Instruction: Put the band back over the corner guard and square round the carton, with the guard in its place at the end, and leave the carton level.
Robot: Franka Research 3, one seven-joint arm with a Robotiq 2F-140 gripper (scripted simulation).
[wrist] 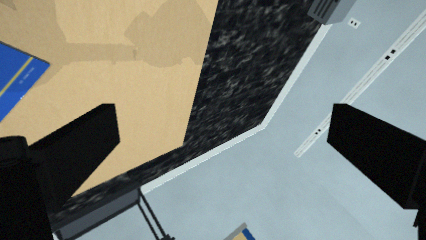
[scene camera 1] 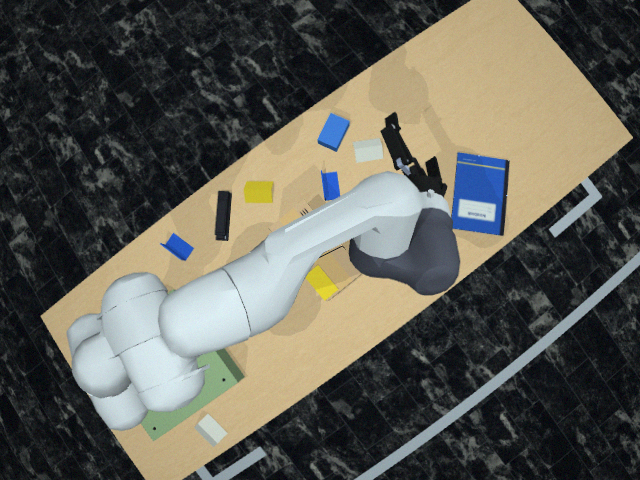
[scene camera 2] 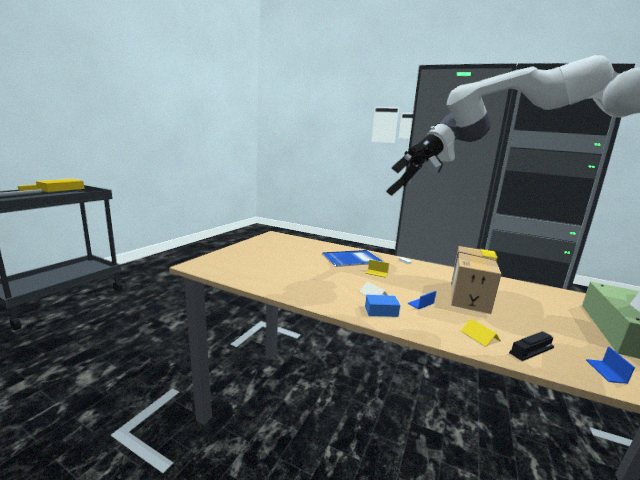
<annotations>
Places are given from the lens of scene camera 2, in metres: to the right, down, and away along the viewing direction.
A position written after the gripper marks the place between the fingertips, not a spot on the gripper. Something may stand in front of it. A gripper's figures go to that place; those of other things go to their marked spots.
gripper point(scene camera 2: 391, 182): 0.24, -0.19, 1.03
brown carton point(scene camera 2: 478, 278): 0.47, 0.12, 0.91
black stapler point(scene camera 2: 522, 349): 0.49, 0.27, 0.72
blue box point(scene camera 2: 376, 305): 0.16, 0.19, 0.89
The marked spots on the brown carton and the black stapler are 0.24 m apart.
</annotations>
